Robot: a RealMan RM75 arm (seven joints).
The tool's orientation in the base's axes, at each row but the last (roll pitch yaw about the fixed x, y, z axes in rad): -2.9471, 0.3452, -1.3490; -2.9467, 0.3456, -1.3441; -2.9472, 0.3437, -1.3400; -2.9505, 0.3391, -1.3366; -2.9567, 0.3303, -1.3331; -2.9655, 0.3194, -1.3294; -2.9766, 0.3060, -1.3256; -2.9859, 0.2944, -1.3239
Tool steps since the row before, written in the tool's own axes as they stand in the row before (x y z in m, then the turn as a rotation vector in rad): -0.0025, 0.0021, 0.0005, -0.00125, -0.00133, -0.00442; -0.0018, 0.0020, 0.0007, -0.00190, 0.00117, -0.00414; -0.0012, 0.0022, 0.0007, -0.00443, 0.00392, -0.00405; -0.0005, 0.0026, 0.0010, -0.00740, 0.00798, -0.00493; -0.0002, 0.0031, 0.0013, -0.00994, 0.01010, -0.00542; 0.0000, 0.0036, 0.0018, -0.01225, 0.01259, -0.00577; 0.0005, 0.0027, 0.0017, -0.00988, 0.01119, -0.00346; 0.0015, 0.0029, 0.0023, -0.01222, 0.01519, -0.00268
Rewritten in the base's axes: -0.0025, 0.0022, 0.0000, 0.00052, -0.00027, 0.00475; -0.0022, 0.0016, -0.0004, -0.00201, 0.00004, 0.00425; -0.0023, 0.0010, -0.0006, -0.00521, 0.00195, 0.00452; -0.0025, 0.0004, -0.0012, -0.00989, 0.00368, 0.00560; -0.0029, 0.0001, -0.0017, -0.01257, 0.00547, 0.00651; -0.0033, 0.0000, -0.0023, -0.01554, 0.00703, 0.00715; -0.0024, -0.0004, -0.0022, -0.01343, 0.00586, 0.00448; -0.0023, -0.0012, -0.0030, -0.01779, 0.00749, 0.00383
